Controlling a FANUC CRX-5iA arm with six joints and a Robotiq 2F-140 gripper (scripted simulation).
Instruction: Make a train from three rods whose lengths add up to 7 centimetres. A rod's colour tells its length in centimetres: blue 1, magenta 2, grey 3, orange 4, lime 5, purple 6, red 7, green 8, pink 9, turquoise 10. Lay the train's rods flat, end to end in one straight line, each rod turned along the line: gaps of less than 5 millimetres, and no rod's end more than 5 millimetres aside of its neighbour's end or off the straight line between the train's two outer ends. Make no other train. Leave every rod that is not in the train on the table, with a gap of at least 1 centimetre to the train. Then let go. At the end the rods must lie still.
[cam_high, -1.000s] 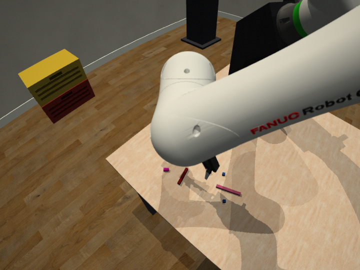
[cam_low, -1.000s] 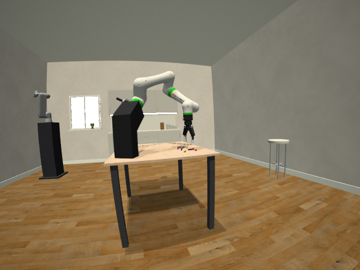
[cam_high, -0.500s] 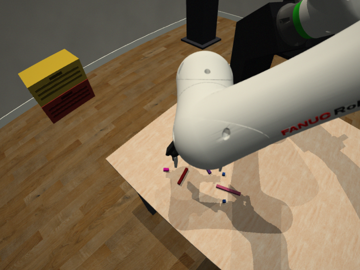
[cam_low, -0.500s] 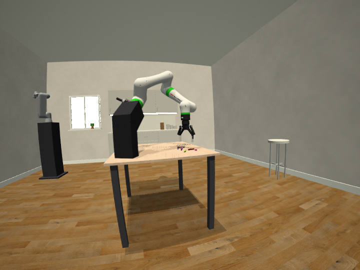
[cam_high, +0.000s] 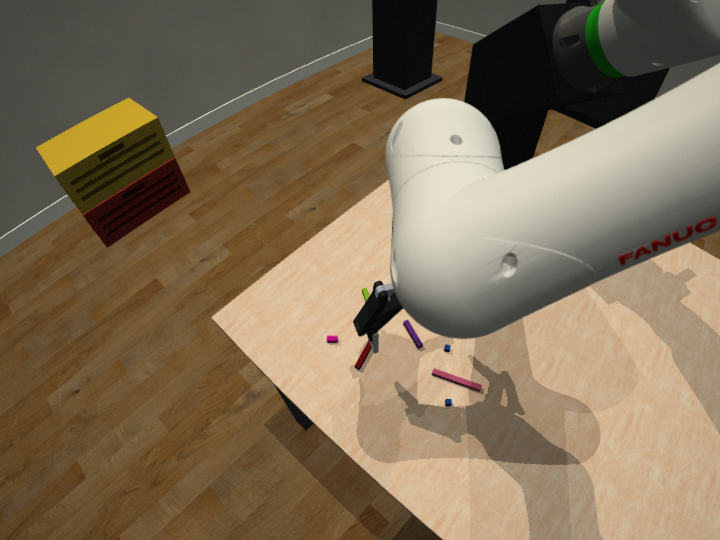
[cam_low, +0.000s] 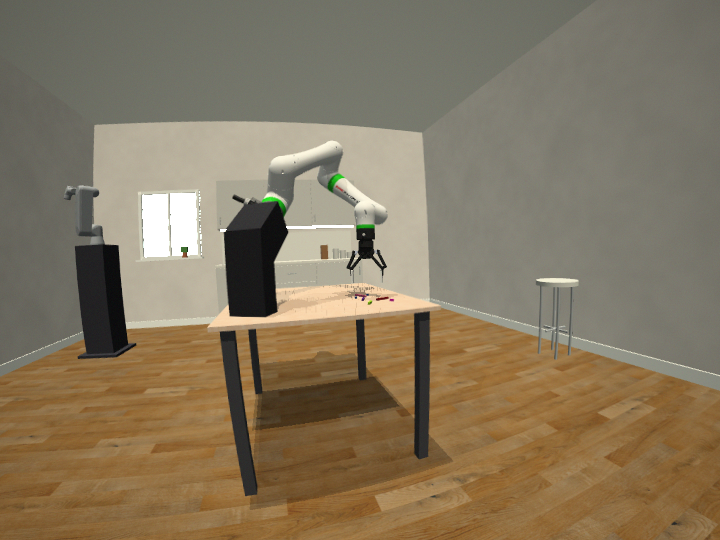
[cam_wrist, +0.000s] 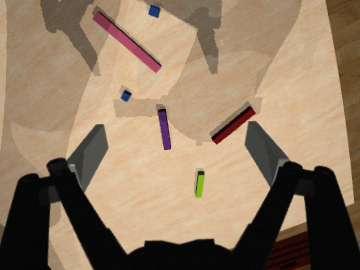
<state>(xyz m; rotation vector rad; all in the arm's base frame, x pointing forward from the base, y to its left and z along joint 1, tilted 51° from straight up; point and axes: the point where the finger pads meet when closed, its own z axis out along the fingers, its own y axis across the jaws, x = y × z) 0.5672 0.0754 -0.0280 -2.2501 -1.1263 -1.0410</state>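
My gripper is now 9 cm above the blue cube, 5 cm past it and 4 cm to the right of it. Round my hand: red rod (9 cm below, 6 cm to the right, 6 cm ahead); then pink rod (10 cm to the left, 9 cm below, 1 cm behind); then purple rod (9 cm below, 3 cm behind, 2 cm to the right).
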